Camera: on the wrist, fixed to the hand. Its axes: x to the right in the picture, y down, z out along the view.
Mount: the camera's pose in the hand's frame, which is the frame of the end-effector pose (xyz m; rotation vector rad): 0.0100 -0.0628 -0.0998 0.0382 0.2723 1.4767
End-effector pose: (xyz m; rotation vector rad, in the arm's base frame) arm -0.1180 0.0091 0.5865 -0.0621 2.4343 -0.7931
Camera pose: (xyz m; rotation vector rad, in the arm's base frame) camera -0.1878 0.0079 0.6821 1.6908 1.8926 -0.1158
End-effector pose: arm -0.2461 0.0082 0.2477 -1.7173 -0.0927 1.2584
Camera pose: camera -0.1370 -0.0173 0.2859 -1.8457 1.5907 1.9057
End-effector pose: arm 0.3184 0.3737 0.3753 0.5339 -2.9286 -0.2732
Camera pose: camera 0.3482 0.2972 0.4606 -1.4069 -2.2663 0.0642
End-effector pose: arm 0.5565 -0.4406 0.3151 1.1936 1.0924 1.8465
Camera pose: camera 0.4659 -0.4339 0.2392 -1.4253 -0.1417 -2.1163
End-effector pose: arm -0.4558 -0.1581 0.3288 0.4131 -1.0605 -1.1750
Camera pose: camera -0.4060 -0.2154 0.2380 -0.2188 -0.8133 0.2200
